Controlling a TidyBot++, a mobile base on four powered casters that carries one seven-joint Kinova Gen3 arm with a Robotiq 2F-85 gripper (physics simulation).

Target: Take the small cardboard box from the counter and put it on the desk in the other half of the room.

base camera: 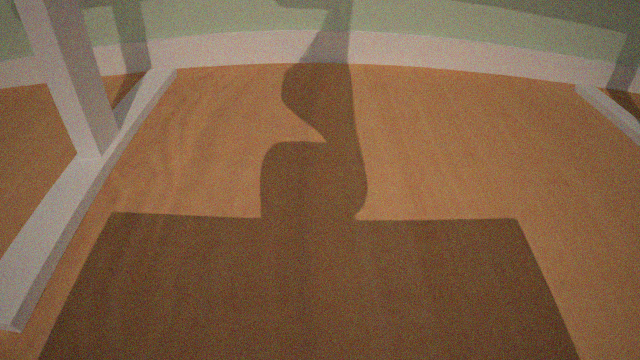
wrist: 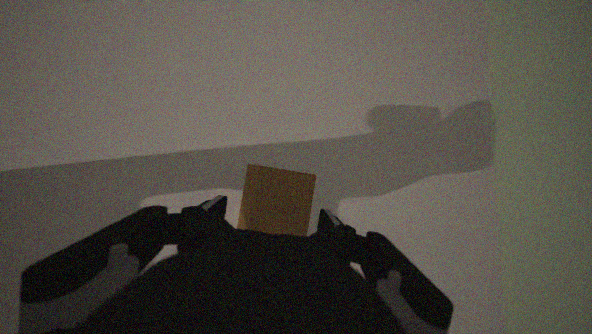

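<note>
The robot's scene takes in a white baseboard (base camera: 281, 46) and a white desk (base camera: 61, 44), and the desk (wrist: 113, 113) is visible from the wrist as well. A small cardboard box (wrist: 276, 201) is part of the scene too, though in the base camera view the box is out of frame. The gripper itself is at (wrist: 273, 212).
</note>
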